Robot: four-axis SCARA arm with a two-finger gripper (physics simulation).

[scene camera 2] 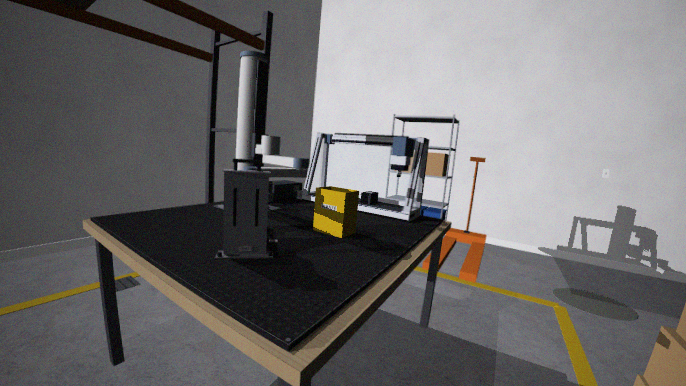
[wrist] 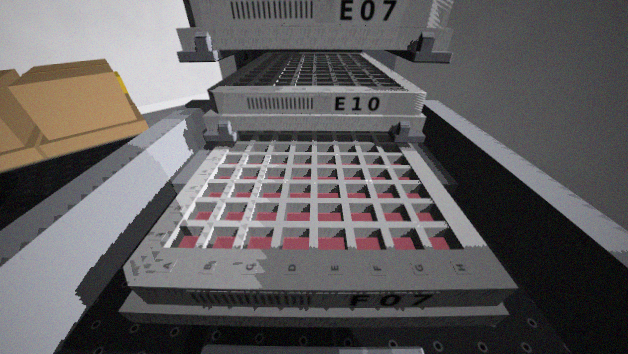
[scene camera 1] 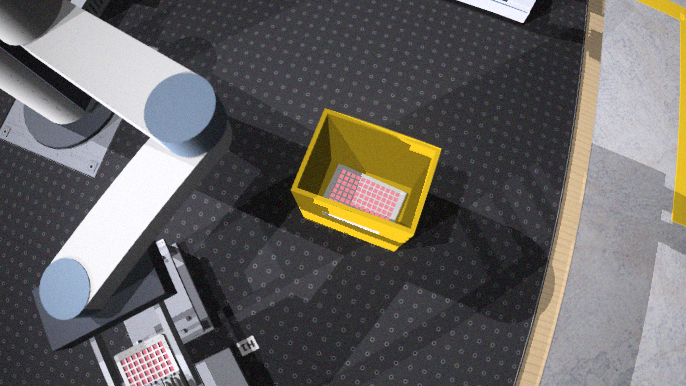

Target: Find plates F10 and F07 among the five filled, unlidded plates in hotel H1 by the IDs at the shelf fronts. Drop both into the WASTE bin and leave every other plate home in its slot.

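Frame: origin at the arm's base, x ahead, y left, z up, level; centimetres.
Where they show: gripper, fingertip midpoint: (wrist: 314, 119); arm's base at its link origin: (scene camera 1: 76, 95).
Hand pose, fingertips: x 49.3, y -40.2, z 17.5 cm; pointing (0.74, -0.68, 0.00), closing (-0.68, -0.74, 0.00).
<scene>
Each offset is from my fingertips to the top centre of the thing. "spot": to the spot under its first point.
Plate F07 {dx -1.6, dy +1.4, dz -0.2 cm} (wrist: 330, 235) (scene camera 1: 147, 357), with pink wells, sits level between the gripper's fingers in the wrist view. Its labelled front juts towards the camera; its rear is hidden below E10's shelf. My gripper (wrist: 314, 119) (scene camera 1: 150, 352) is shut on plate F07, one finger along each side. Plate E10 {dx +2.8, dy -2.7, dz +1.9 cm} (wrist: 357, 103) and plate E07 {spot: dx -2.8, dy +0.4, dz +4.3 cm} (wrist: 369, 10) sit on shelves of hotel H1 {spot: dx -2.0, dy +1.5, dz +0.8 cm} (wrist: 320, 122) above and behind F07. The yellow WASTE bin {dx +15.3, dy +37.6, dz +3.7 cm} (scene camera 1: 350, 226) (scene camera 2: 336, 212) holds a pink-welled plate {dx +15.5, dy +37.8, dz -14.2 cm} (scene camera 1: 377, 192), its ID unreadable. The gripper is hidden in scene camera 2.
The white arm (scene camera 1: 122, 210) reaches over the lower left. The H1 tag {dx +5.4, dy +8.3, dz -16.2 cm} (scene camera 1: 247, 345) lies right of the gripper. A dark upright housing (scene camera 2: 246, 215) stands near the front of the table, left of the bin. A gantry frame (scene camera 2: 360, 138) stands behind the bin.
</scene>
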